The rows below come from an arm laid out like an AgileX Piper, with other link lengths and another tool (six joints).
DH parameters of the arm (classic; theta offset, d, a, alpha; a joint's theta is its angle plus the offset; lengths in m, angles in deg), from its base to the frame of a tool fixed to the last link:
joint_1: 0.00 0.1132 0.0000 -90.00
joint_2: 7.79 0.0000 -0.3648 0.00
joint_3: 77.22 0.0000 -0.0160 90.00
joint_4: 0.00 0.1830 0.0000 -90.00
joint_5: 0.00 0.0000 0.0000 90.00
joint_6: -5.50 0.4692 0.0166 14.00
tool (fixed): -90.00 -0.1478 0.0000 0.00
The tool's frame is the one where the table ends.
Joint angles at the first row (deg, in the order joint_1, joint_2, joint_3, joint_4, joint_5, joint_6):
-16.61, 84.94, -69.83, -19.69, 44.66, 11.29
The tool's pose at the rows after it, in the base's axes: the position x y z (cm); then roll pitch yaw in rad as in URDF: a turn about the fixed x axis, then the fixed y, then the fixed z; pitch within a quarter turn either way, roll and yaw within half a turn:
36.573, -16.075, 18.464, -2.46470, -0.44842, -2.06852
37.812, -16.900, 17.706, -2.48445, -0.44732, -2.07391
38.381, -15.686, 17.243, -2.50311, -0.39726, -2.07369
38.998, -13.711, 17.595, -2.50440, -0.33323, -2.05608
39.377, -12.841, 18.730, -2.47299, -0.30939, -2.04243
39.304, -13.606, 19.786, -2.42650, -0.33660, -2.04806
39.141, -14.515, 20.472, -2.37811, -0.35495, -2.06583
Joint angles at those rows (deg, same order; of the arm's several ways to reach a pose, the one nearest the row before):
-18.27, 88.36, -73.15, -17.85, 44.86, 10.80
-18.92, 91.50, -75.76, -17.55, 45.32, 10.74
-18.92, 92.15, -76.10, -14.35, 45.44, 10.48
-18.92, 91.57, -76.22, -9.35, 45.26, 8.18
-18.91, 90.19, -76.15, -7.07, 44.47, 6.17
-18.96, 88.76, -75.37, -8.99, 42.84, 6.11
-19.56, 87.26, -73.10, -10.78, 39.63, 6.50

